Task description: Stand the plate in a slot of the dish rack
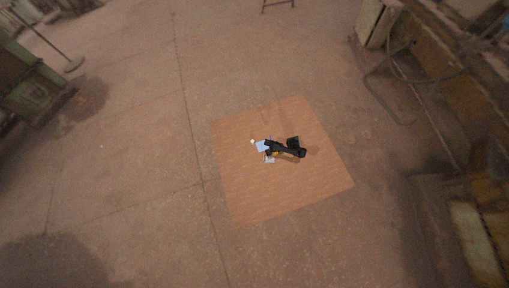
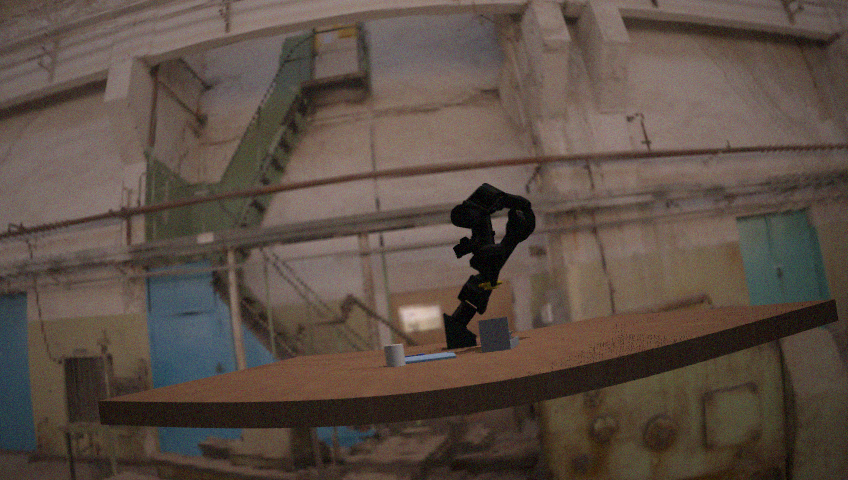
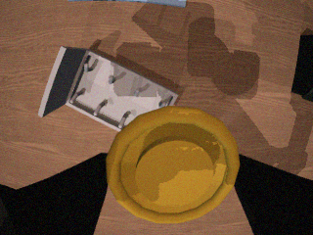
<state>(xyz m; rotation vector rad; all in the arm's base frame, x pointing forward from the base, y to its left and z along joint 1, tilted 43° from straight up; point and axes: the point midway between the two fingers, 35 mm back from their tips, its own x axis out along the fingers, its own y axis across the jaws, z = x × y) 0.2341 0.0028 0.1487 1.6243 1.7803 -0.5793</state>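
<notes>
Now: gripper tip 140 mm above the dish rack, 50 mm short of it and 10 mm to the right of it. Also, from my gripper tip: light blue mat (180 mm to the right, 160 mm below, 80 mm ahead); small blue object (230 mm to the right, 160 mm below, 20 mm behind); yellow plate (10 mm above).
</notes>
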